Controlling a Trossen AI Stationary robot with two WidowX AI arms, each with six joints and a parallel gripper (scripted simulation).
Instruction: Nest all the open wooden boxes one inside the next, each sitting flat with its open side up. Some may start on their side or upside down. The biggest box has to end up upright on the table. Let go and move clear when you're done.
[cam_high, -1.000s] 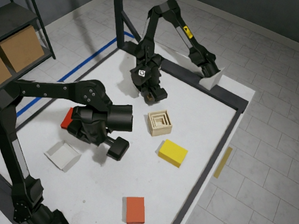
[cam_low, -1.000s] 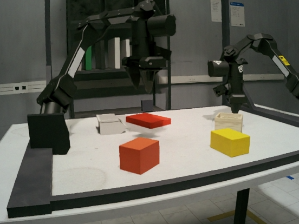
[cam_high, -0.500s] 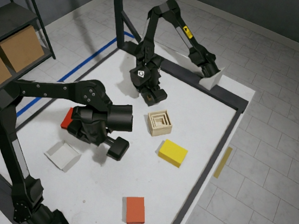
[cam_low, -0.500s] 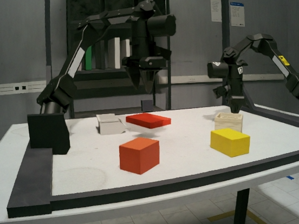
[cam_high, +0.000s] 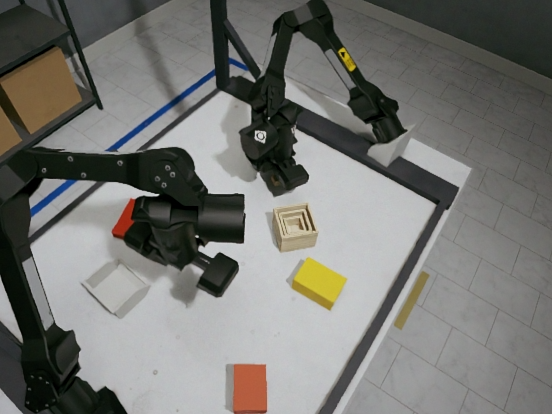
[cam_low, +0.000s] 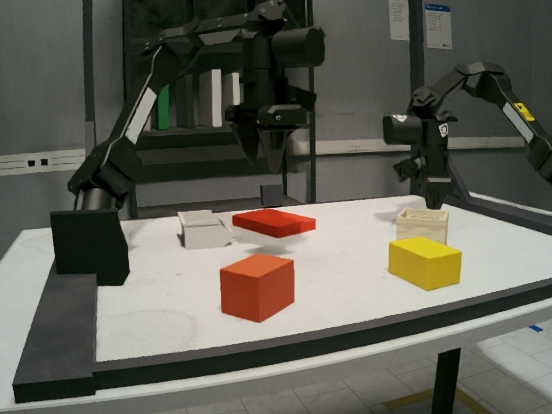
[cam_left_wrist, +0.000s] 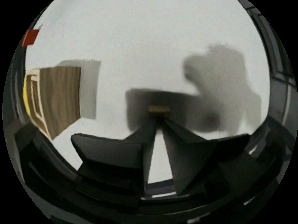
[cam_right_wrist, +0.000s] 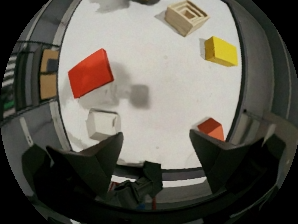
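The small wooden box lies 13 cm ahead of my left hand, 9 cm to the right of it and 3 cm below it. The rest, counted from my left hand: medium wooden box (14 cm ahead, 9 cm to the right, 3 cm below); biggest wooden box (14 cm ahead, 9 cm to the right, 3 cm below); tiny wooden box (4 cm below).
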